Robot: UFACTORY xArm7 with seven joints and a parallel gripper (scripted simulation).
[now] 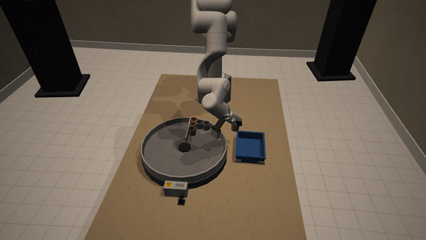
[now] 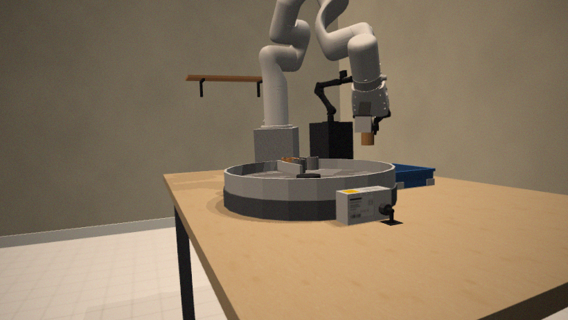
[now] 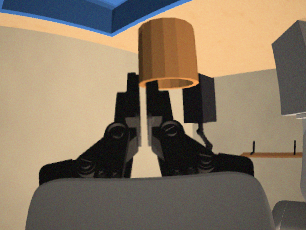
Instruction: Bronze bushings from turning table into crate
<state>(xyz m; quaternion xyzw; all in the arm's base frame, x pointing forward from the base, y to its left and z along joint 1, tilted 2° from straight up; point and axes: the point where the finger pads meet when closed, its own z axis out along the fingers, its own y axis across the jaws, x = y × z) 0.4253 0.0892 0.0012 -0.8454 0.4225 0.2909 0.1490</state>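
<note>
Now: hand 150 mm above the blue crate, 70 mm to the right of it and 20 mm short of it. The rest, counted from my hand: grey turning table 260 mm to the right, 120 mm below, 30 mm ahead.
</note>
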